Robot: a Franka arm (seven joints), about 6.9 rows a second.
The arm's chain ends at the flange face. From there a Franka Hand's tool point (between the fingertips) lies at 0.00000 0.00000 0.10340 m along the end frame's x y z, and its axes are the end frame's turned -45 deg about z.
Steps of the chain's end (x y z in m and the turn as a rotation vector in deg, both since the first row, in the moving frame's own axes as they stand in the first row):
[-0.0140, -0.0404, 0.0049, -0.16, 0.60, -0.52]
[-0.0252, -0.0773, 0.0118, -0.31, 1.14, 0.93]
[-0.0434, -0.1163, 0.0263, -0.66, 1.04, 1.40]
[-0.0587, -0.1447, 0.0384, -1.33, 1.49, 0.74]
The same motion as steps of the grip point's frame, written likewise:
[0.0192, -0.0375, 0.0049, -0.54, 0.31, -0.52]
[0.0379, -0.0706, 0.0118, -1.03, 0.59, 0.93]
[0.0520, -0.1108, 0.0263, -1.20, 0.27, 1.40]
[0.0610, -0.1402, 0.0383, -1.99, 0.11, 0.74]

